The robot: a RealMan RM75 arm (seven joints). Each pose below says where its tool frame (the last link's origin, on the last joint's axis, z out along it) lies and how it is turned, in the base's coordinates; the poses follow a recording.
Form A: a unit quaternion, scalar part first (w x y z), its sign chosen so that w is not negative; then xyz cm.
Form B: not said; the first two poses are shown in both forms.
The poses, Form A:
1: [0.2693, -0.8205, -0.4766, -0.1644, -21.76, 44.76, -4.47]
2: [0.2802, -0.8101, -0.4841, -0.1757, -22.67, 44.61, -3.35]
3: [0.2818, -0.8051, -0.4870, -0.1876, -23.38, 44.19, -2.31]
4: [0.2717, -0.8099, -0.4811, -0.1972, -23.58, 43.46, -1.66]
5: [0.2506, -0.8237, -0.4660, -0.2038, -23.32, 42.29, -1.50]
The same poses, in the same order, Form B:
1: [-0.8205, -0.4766, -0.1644, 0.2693, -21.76, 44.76, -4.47]
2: [-0.8101, -0.4841, -0.1757, 0.2802, -22.67, 44.61, -3.35]
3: [-0.8051, -0.4870, -0.1876, 0.2818, -23.38, 44.19, -2.31]
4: [-0.8099, -0.4811, -0.1972, 0.2717, -23.58, 43.46, -1.66]
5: [-0.8237, -0.4660, -0.2038, 0.2506, -23.32, 42.29, -1.50]
